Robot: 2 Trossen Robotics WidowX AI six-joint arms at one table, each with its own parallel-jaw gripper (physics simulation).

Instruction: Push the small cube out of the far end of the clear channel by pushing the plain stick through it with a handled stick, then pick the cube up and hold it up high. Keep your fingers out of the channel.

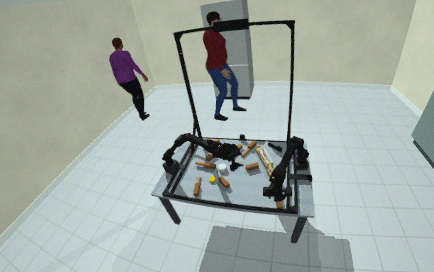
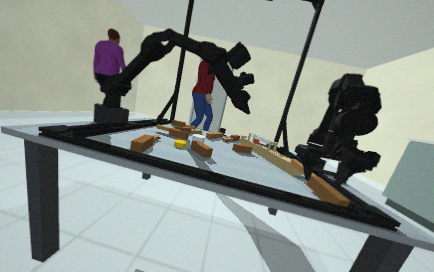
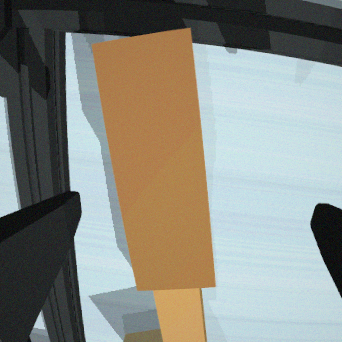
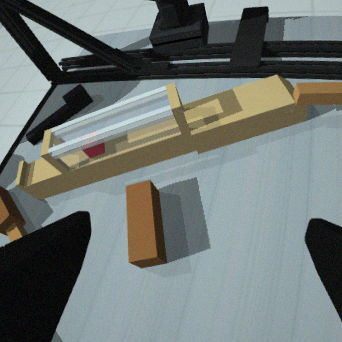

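Note:
The wooden channel [image 1: 269, 169] [image 2: 280, 161] [image 4: 270, 96] with clear walls lies at the right of the table. The small red cube [image 4: 94, 148] [image 2: 256, 141] is inside its clear part; a pale plain stick [image 4: 155, 132] lies in the channel behind it. A handled stick [image 3: 155, 165] [image 2: 327, 190] [image 4: 320, 93] lies past the channel's near end, its thick orange handle toward the table's front edge. My left gripper [image 3: 198, 208] [image 1: 277, 195] [image 2: 325, 179] is open above that handle, a finger on each side, not touching it. My right gripper [image 4: 200, 226] [image 1: 236, 165] [image 2: 245, 110] is open and empty, high over mid-table.
A brown block [image 4: 142, 225] [image 1: 252, 166] lies beside the channel. A black object [image 4: 60, 115] [image 1: 274, 146] lies behind it. A white cylinder [image 1: 222, 168], a yellow disc [image 1: 212, 179] and several brown pieces lie around the middle and left. Black frame rails [image 3: 37, 125] edge the table.

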